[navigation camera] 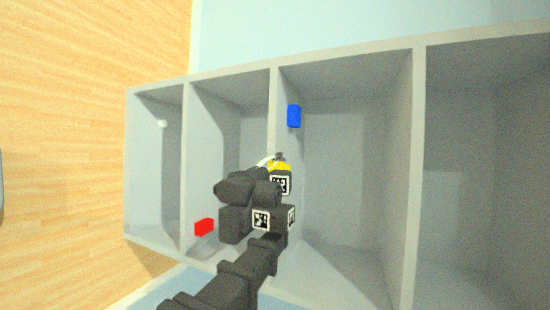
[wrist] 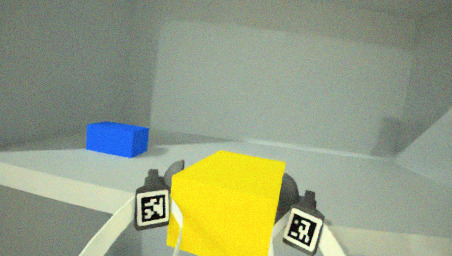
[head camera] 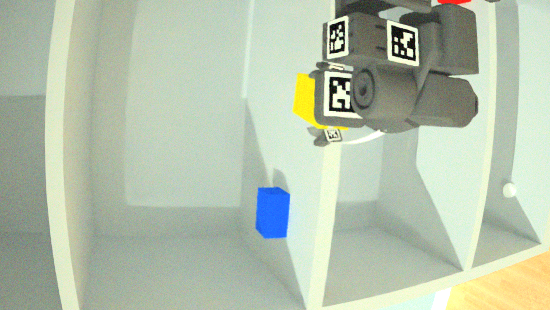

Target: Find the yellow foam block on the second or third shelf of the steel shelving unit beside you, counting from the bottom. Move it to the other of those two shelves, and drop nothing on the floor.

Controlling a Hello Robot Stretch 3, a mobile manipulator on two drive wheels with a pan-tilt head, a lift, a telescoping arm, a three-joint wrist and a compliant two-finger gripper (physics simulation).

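Frame: origin at the robot's base, x up, y left, z back, level; metres.
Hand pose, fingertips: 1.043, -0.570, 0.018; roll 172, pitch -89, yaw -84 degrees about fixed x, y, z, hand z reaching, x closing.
Note:
After its pixels a point has its place, as x, y, z.
The yellow foam block [head camera: 303, 97] {1.061, -0.574, 0.024} [navigation camera: 278, 165] {1.052, -0.520, -0.005} [wrist: 225, 210] is between the two fingertips of my gripper [head camera: 322, 102] {1.043, -0.570, 0.018} [navigation camera: 280, 172] {1.043, -0.570, 0.018} [wrist: 232, 186] {1.043, -0.570, 0.018}, which is shut on it. In the wrist view a fingertip presses each side of the block. The block is at the front edge of the third shelf [head camera: 325, 200] {0.980, -0.639, -0.140} [navigation camera: 272, 110] {0.975, -0.642, -0.197} [wrist: 60, 181], and its lower part is cut off in the wrist view. The second shelf [head camera: 480, 200] {0.525, -0.640, -0.171} [navigation camera: 185, 150] {0.530, -0.636, -0.035} is the board below. In the head view the wrist hides much of the block.
A blue block [head camera: 272, 213] {1.025, -0.766, -0.192} [navigation camera: 294, 116] {1.024, -0.766, -0.193} [wrist: 117, 139] stands on the third shelf, left of the gripper in the wrist view. A red block [head camera: 454, 1] {0.556, -0.727, 0.339} [navigation camera: 204, 227] {0.579, -0.706, 0.360} is on the second shelf. A white ball [head camera: 509, 190] {0.100, -0.822, -0.200} [navigation camera: 162, 123] {0.101, -0.818, -0.201} is on the bottom shelf.

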